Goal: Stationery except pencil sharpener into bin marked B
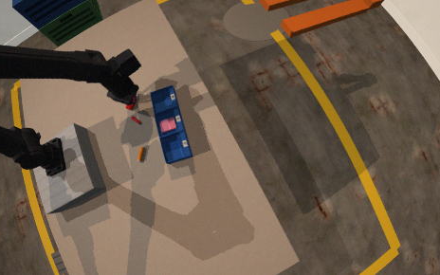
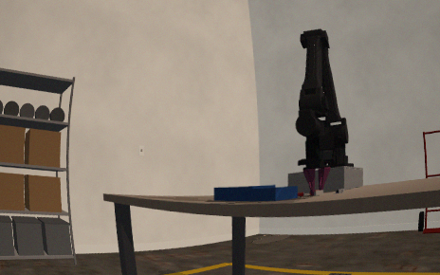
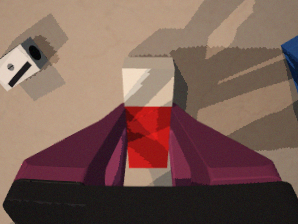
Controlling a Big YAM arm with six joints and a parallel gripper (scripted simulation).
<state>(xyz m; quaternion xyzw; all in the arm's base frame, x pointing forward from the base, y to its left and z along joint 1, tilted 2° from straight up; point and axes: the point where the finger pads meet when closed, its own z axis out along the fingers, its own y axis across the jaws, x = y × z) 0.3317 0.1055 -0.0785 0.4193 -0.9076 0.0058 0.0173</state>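
Right now the joined blue bins is 140 mm to the right of my hand, 110 mm ahead of it and 10 mm above it. From my hand the other things lie so: red-and-white eraser right at my hand; small red piece 80 mm to the right, 10 mm below, 10 mm behind; pencil sharpener 70 mm to the left, 30 mm behind.
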